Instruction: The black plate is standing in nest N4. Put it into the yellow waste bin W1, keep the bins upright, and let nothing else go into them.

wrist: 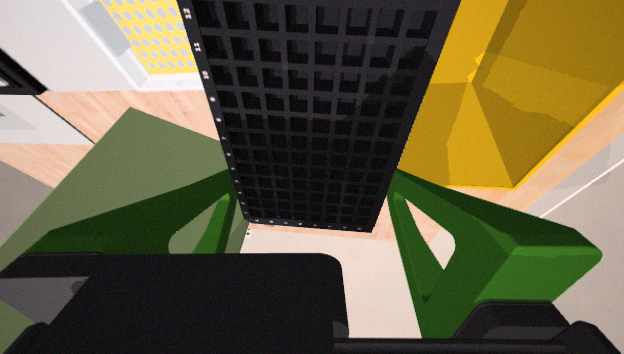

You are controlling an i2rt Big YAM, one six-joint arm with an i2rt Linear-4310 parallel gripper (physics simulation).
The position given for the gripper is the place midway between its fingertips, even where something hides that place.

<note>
In view: the gripper (311,177), a yellow waste bin (508,91) and a black plate (313,112).
</note>
